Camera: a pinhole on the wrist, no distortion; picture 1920 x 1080 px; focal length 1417.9 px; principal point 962.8 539.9 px. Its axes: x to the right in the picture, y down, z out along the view. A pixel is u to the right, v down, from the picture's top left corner.
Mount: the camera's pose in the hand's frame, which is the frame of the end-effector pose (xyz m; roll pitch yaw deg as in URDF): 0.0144 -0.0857 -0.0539 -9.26 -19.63 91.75
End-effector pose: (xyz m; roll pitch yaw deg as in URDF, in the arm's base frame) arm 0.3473 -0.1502 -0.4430 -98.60 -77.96 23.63
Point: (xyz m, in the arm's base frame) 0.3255 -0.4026 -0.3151
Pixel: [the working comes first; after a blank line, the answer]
In the camera's frame: -0.0887 -0.0565 -0.1792

behind the camera
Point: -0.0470 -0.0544 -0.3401
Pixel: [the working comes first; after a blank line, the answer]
In the camera's frame: -0.1855 -0.0628 0.3220

145.8 263.2
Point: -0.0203 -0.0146 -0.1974
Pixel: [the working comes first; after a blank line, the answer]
In the camera's frame: -0.1753 -0.2130 0.3228

outside the picture
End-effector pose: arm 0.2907 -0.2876 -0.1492 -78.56 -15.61 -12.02
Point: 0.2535 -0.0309 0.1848
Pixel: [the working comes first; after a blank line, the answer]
In the camera's frame: -0.0714 -0.0487 0.4062

713.5 369.9
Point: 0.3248 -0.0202 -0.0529
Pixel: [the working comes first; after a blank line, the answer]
In the camera's frame: 0.1531 -0.0402 0.3004

1685.7 350.4
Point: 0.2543 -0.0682 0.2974
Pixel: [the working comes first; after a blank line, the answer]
In the camera's frame: -0.1821 -0.0872 0.4243

354.1 248.4
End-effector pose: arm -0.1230 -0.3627 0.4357 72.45 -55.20 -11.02
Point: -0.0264 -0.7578 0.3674
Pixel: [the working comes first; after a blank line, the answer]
In the camera's frame: -0.0672 -0.0845 0.3893

718.1 232.2
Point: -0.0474 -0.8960 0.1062
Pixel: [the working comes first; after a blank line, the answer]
In the camera's frame: -0.2097 0.1065 0.5653

436.8 807.1
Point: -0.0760 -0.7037 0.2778
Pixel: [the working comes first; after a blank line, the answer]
In the camera's frame: -0.0684 0.0282 0.3625

695.4 650.2
